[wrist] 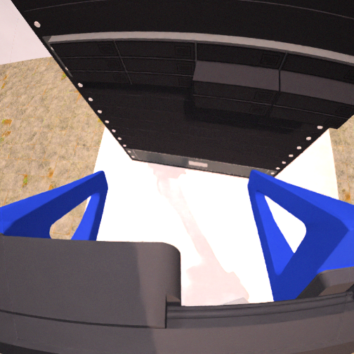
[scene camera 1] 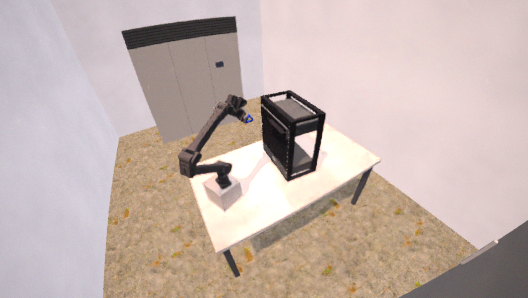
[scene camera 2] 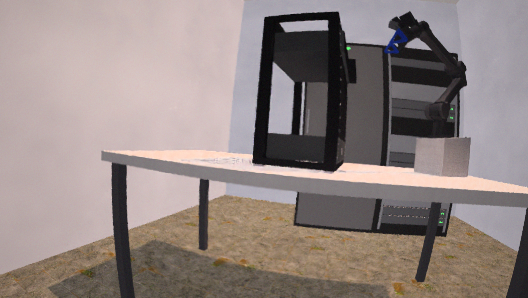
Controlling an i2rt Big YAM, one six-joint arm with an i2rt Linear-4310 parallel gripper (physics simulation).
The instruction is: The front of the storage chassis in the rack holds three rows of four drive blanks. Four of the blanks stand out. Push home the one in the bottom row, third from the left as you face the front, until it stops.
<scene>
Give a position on a black rack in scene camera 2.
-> At 305,56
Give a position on a black rack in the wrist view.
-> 225,94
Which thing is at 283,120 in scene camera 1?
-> A black rack.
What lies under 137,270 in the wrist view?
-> The gripper.
</scene>
